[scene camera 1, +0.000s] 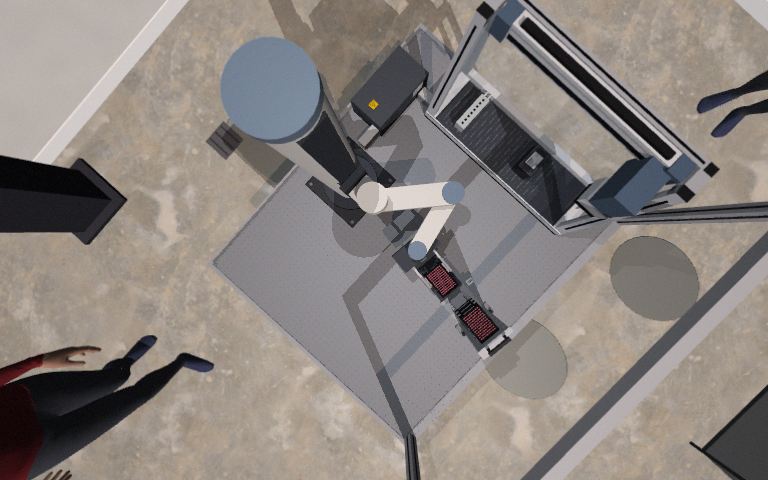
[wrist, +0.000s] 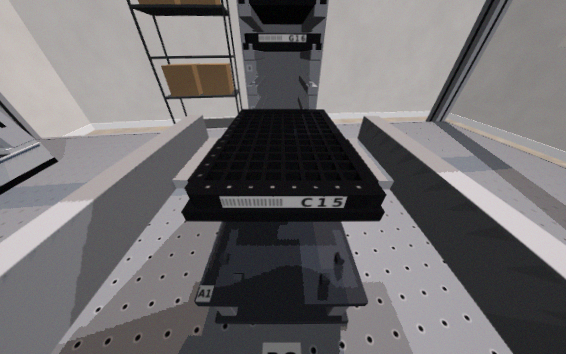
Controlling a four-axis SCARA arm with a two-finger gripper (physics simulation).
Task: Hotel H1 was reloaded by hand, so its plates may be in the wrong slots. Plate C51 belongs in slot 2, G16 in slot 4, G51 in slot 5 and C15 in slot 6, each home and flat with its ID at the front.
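Frame: origin at the arm's base, x back, y right, z up, level; millimetres.
Seen in the pictures: gripper, fingertip midpoint: [scene camera 1: 440, 279] [wrist: 283, 130].
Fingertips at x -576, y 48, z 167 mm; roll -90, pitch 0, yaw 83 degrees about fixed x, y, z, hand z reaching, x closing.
Observation:
Pixels of each thing's top centre, then the offset from my fingertips to it. "pt": a spot on its surface instead. Level surfaces: height alone.
- plate C15, top centre: [wrist: 283, 133] [scene camera 1: 441, 280] dx -6, dy +1, dz -4 mm
- Hotel H1, surface spot: [wrist: 284, 75] pt dx -248, dy +34, dz +9 mm
- Plate G16, top centre: [wrist: 282, 37] dx -184, dy +22, dz +59 mm
- red-welled plate, top centre: [scene camera 1: 479, 323] dx -184, dy +22, dz +130 mm
- dark glossy platform, top centre: [wrist: 282, 205] [scene camera 1: 439, 278] dx -13, dy +1, dz -85 mm
- perforated table, surface height: dz -154 mm
- dark box, surface spot: [scene camera 1: 390, 84] pt dx +698, dy -456, dz -40 mm
My gripper [scene camera 1: 441, 279] [wrist: 283, 130] is shut on plate C15 [wrist: 283, 202], a black gridded plate held level with its ID label facing the wrist camera. In scene camera 1 the held plate [scene camera 1: 441, 280] shows red wells, apart from the hotel. Hotel H1 [wrist: 284, 75] stands beyond it, a grey column with side ledges. Plate G16 [wrist: 282, 41] sits in an upper slot, ID at the front. A dark plate underside shows above it. In scene camera 1 a red-welled plate [scene camera 1: 479, 321] tops the hotel; its ID is unreadable. C51 and G51 cannot be identified.
Below the held plate is a dark glossy platform [wrist: 285, 280] labelled A1. A gantry-framed unit with a dark deck [scene camera 1: 498, 144] stands on the right of the perforated table [scene camera 1: 283, 254]. A dark box [scene camera 1: 390, 84] stands behind. Legs of people show at both sides.

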